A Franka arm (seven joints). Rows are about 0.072 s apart.
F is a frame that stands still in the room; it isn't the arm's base.
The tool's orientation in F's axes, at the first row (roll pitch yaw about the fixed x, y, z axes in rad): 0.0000, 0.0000, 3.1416
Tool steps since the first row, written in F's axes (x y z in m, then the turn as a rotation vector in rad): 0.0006, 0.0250, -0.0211, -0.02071, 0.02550, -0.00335; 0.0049, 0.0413, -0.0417, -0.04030, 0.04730, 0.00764; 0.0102, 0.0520, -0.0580, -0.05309, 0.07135, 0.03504; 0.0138, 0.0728, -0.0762, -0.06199, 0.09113, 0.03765; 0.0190, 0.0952, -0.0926, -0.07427, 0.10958, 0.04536; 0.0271, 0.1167, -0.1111, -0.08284, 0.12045, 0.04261; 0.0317, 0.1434, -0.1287, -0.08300, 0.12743, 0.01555; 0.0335, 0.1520, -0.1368, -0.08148, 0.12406, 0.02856; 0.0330, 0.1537, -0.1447, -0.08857, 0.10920, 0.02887; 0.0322, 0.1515, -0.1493, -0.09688, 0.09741, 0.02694; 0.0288, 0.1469, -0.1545, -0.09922, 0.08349, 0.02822
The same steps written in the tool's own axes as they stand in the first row. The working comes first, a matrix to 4 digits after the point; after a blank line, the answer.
The tool's axes in the first row as the columns of a matrix, in F's axes (used below as rounded here):
-1.0000, 0.0000, 0.0000
0.0000, -1.0000, 0.0000
0.0000, 0.0000, 1.0000

-0.0006, -0.0250, -0.0211, 0.02071, -0.02550, -0.00335; -0.0049, -0.0413, -0.0417, 0.04030, -0.04730, 0.00764; -0.0102, -0.0520, -0.0580, 0.05309, -0.07135, 0.03504; -0.0138, -0.0728, -0.0762, 0.06199, -0.09113, 0.03765; -0.0190, -0.0952, -0.0926, 0.07427, -0.10958, 0.04536; -0.0271, -0.1167, -0.1111, 0.08284, -0.12045, 0.04261; -0.0317, -0.1434, -0.1287, 0.08300, -0.12743, 0.01555; -0.0335, -0.1520, -0.1368, 0.08148, -0.12406, 0.02856; -0.0330, -0.1537, -0.1447, 0.08857, -0.10920, 0.02887; -0.0322, -0.1515, -0.1493, 0.09688, -0.09741, 0.02694; -0.0288, -0.1469, -0.1545, 0.09922, -0.08349, 0.02822
